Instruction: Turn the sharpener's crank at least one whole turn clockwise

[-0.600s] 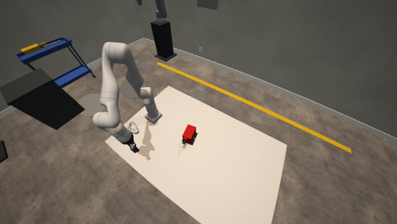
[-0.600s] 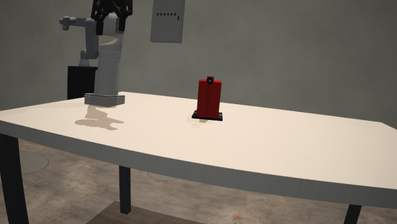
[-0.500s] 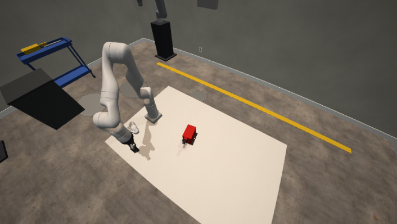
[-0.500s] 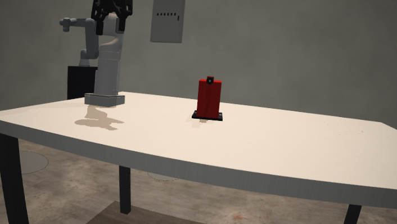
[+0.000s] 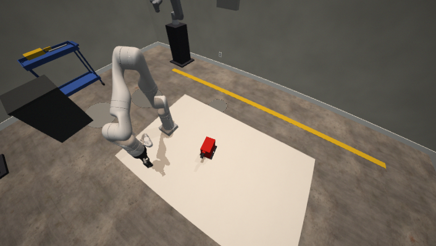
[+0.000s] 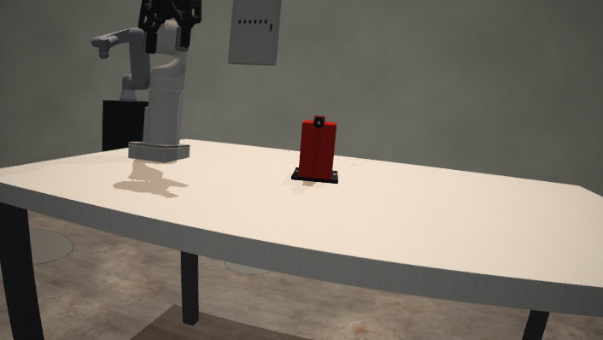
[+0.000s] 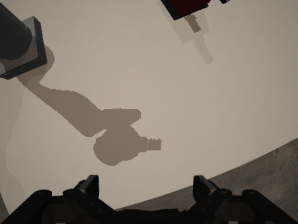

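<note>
The knob is 250 mm to the left of my hand, 210 mm ahead of it and 120 mm below it.
</note>
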